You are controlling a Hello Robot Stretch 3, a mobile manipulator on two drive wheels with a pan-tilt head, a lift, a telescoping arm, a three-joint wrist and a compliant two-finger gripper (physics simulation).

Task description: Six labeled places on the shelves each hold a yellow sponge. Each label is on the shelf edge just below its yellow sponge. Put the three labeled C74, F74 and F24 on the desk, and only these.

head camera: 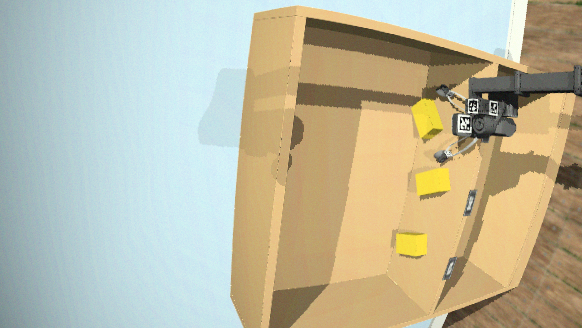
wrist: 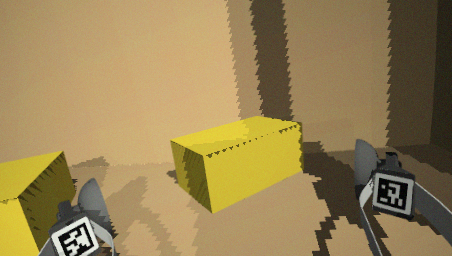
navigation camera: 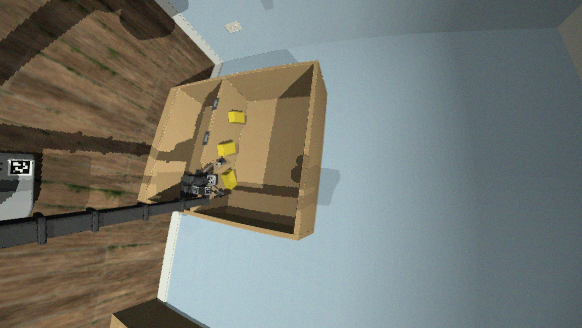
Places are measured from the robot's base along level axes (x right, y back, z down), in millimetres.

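Pixels of known places: gripper, fingertip midpoint: (head camera: 437, 123) (navigation camera: 223, 177).
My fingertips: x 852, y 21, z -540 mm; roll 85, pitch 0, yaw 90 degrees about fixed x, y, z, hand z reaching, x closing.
Note:
Ahead of a thing's pixels: the offset from my fingertips to its top centre. "pt": to the spot under its first point.
Three yellow sponges stand on one board of the shelf unit (head camera: 257, 200) (navigation camera: 320, 125). The nearest sponge @[dx +49, dy +12, dz -22 mm] (head camera: 425, 117) (navigation camera: 229, 179) (wrist: 255, 167) lies turned at an angle, ahead of my open, empty gripper (head camera: 442, 123) (navigation camera: 220, 177) (wrist: 230, 181); in the wrist view it shows between the spread fingertips, not gripped. The middle sponge @[dx +8, dy -168, dz -22 mm] (head camera: 433, 181) (navigation camera: 226, 148) (wrist: 12, 220) is beside one finger. The far sponge @[dx +76, dy -369, dz -22 mm] (head camera: 411, 244) (navigation camera: 236, 117) is beyond it. Two edge labels, one @[dx -118, dy -209, dz +23 mm] (head camera: 470, 202) (navigation camera: 206, 138) and another @[dx -75, dy -412, dz +23 mm] (head camera: 450, 268) (navigation camera: 215, 103), are too small to read. No label shows for the nearest sponge. The desk is not identifiable.
The dark arm (head camera: 545, 82) (navigation camera: 120, 214) reaches into the shelf unit. Its side panel stands close to one finger. The board's edge runs below the gripper. A brown wooden box-like piece @[pt dx -241, dy +887, dz +360 mm] (navigation camera: 150, 317) shows at the bottom of the navigation view.

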